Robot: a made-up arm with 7 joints.
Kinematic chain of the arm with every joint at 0, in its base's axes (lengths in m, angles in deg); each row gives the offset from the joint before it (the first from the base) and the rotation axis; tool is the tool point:
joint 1: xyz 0 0 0.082 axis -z
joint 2: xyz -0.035 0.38 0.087 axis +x
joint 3: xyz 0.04 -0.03 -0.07 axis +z
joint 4: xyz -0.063 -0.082 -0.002 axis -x
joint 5: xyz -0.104 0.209 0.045 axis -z
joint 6: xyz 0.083 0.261 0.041 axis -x
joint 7: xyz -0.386 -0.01 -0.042 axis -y
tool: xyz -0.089 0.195 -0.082
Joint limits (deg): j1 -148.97..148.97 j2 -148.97..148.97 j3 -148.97..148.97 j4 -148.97..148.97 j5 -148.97..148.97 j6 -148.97..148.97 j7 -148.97..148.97
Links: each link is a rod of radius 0.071 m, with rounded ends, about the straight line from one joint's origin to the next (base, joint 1, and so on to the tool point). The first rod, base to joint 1, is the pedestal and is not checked.
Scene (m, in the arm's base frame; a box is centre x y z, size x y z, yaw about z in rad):
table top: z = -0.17
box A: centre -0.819 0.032 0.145 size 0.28 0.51 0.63 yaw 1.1
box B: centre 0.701 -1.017 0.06 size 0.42 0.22 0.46 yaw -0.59
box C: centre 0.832 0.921 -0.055 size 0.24 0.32 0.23 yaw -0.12
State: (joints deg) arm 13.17 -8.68 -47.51 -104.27 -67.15 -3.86 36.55
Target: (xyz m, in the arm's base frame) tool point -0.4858 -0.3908 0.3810
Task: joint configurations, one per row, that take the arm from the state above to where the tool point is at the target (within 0.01 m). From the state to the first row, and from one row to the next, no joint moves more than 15 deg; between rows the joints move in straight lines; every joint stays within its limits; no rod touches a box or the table.
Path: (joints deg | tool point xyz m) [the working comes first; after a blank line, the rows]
Joints at the target: -25.86 5.90 14.01 -126.53 -37.59 -15.21 43.90
Straight joint move there: touches box A.

1: 5.98 -9.95 -37.22 -97.76 -54.09 -10.16 31.95 | -0.5501 0.8234 0.2492
2: -1.22 -11.22 -26.93 -91.26 -41.03 -16.47 27.35 | -0.7076 0.6506 0.3928
3: -8.41 -12.48 -16.64 -84.75 -27.97 -22.77 22.74 | -0.7684 0.4769 0.5376
4: -11.12 -15.57 -4.61 -89.70 -18.21 -31.80 21.62 | -0.7300 0.2717 0.6794
5: -13.83 -18.65 7.41 -94.64 -8.44 -40.83 20.49 | -0.5976 0.1070 0.8139
6: -16.54 -21.73 19.44 -99.59 1.32 -49.86 19.37 | -0.3923 0.0176 0.9231
7: -19.25 -24.81 31.47 -104.53 11.09 -58.89 18.24 | -0.1508 0.0232 0.9885
8: -20.90 -17.13 27.11 -110.03 -1.08 -47.97 24.66 | -0.2162 -0.1762 0.8840
9: -22.56 -9.46 22.74 -115.53 -13.25 -37.05 31.07 | -0.2967 -0.3225 0.7282
10: -24.21 -1.78 18.38 -121.03 -25.42 -26.13 37.49 | -0.3893 -0.3958 0.5491
11: -25.86 5.90 14.01 -126.53 -37.59 -15.21 43.90 | -0.4858 -0.3908 0.3810

